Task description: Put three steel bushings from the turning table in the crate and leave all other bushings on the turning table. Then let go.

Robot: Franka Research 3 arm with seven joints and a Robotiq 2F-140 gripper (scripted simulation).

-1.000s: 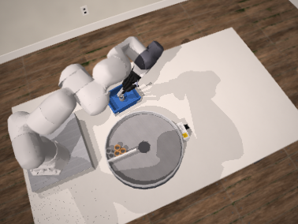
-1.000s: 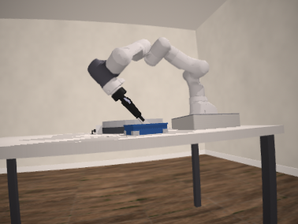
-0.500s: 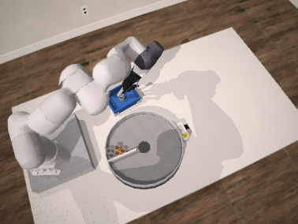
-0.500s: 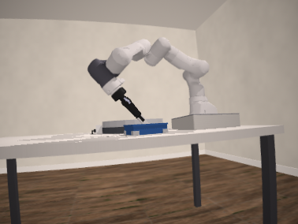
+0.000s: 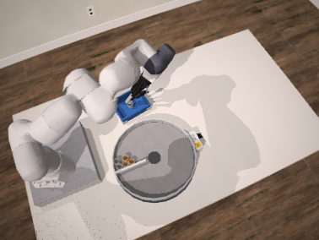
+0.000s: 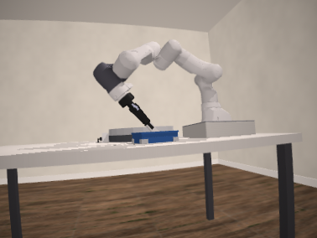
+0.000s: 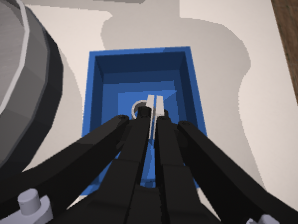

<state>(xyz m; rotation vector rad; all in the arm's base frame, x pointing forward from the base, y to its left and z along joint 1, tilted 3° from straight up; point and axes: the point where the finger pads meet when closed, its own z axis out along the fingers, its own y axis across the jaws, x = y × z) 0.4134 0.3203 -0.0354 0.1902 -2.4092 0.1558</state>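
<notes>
Right now my hand is 40 mm above the crate, 20 mm to the left of it and 10 mm past it. Round my hand: round grey turning table: 370 mm to the right, 50 mm ahead, 10 mm below.
</notes>
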